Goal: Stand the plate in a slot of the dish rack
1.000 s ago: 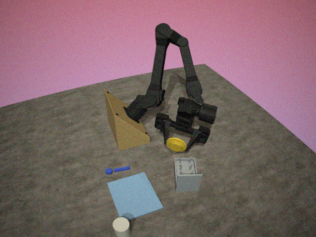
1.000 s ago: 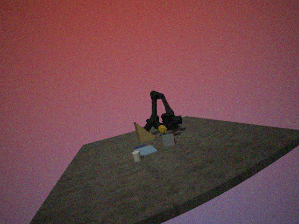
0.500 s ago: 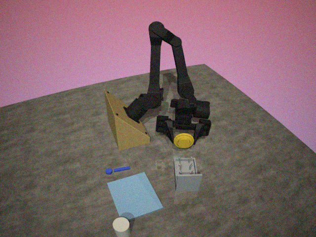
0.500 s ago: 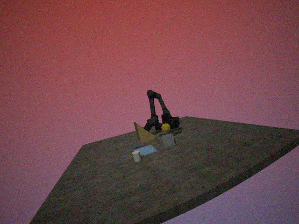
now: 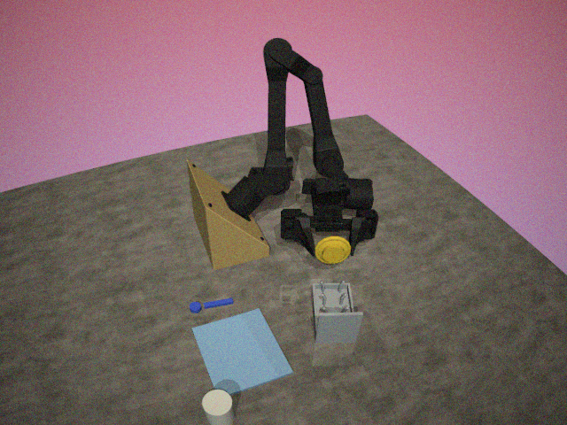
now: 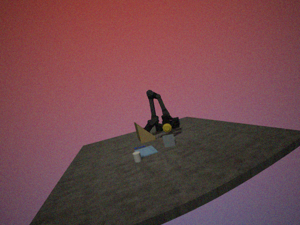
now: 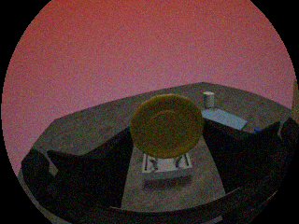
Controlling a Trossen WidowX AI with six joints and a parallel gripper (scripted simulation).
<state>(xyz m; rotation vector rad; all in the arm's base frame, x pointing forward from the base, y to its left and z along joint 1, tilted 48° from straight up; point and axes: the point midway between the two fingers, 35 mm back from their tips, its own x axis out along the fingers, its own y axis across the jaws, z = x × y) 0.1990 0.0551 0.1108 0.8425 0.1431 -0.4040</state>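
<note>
Right now the grey dish rack is 70 mm below my gripper tip, 60 mm ahead of it and 20 mm to the right of it. From my gripper tip the other things lie so: blue spoon: 230 mm to the right, 90 mm below, 50 mm behind; then yellow plate: 10 mm behind; then light blue mat: 210 mm to the right, 90 mm below, 70 mm ahead.
</note>
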